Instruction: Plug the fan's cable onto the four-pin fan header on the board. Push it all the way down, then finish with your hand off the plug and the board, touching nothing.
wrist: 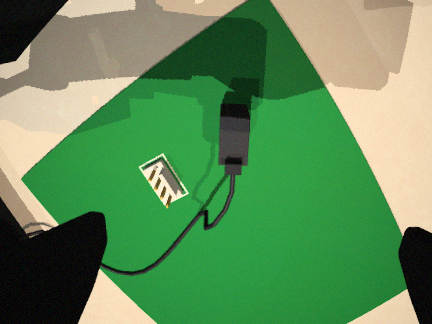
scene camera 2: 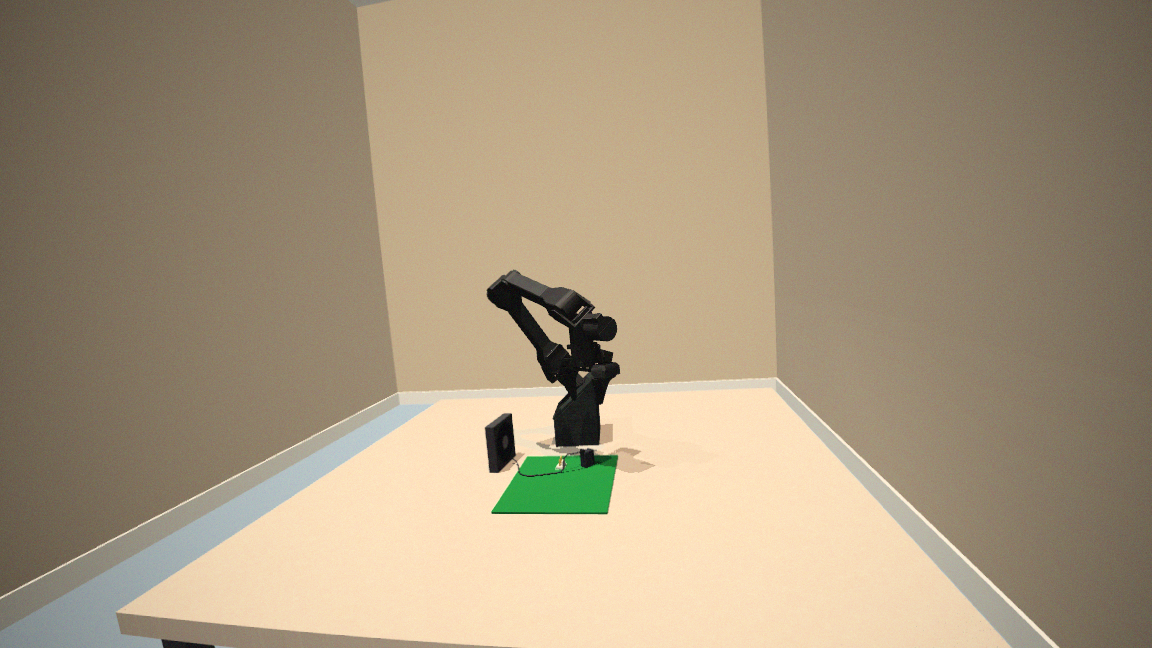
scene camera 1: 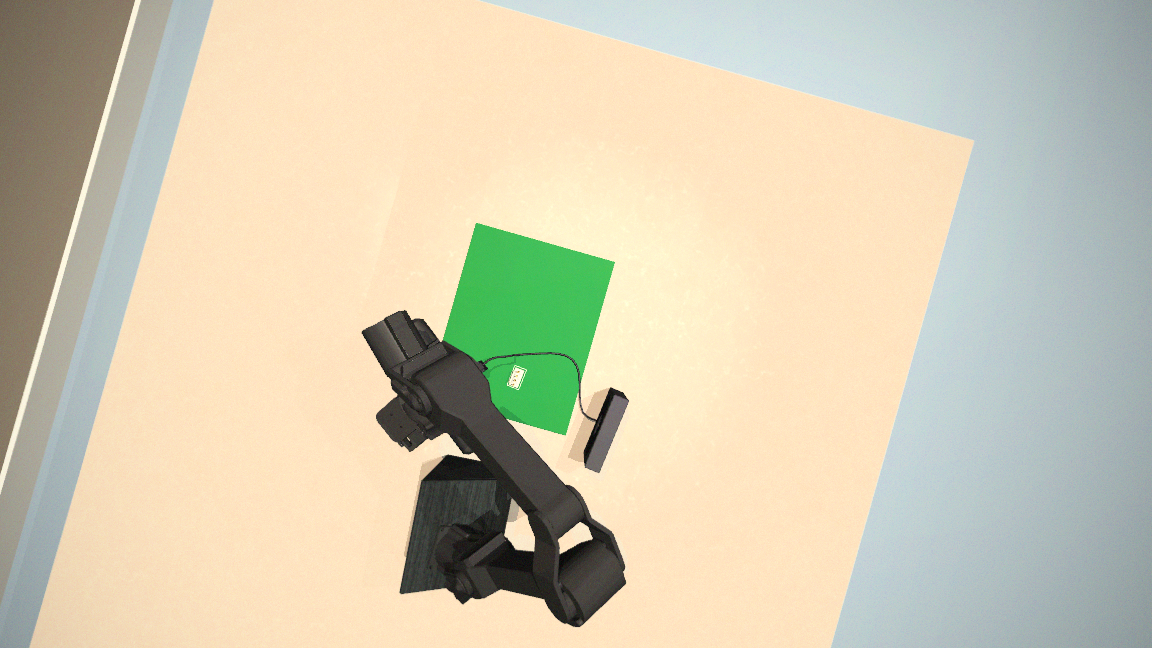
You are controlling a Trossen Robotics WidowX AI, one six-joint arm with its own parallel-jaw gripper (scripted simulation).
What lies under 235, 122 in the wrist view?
A black fan plug.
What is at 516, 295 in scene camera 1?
A green board.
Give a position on a green board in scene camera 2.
576, 490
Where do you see a green board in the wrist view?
308, 227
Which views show my gripper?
The wrist view, scene camera 2 and scene camera 1: all of them.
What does my gripper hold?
Nothing.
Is my gripper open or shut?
Open.
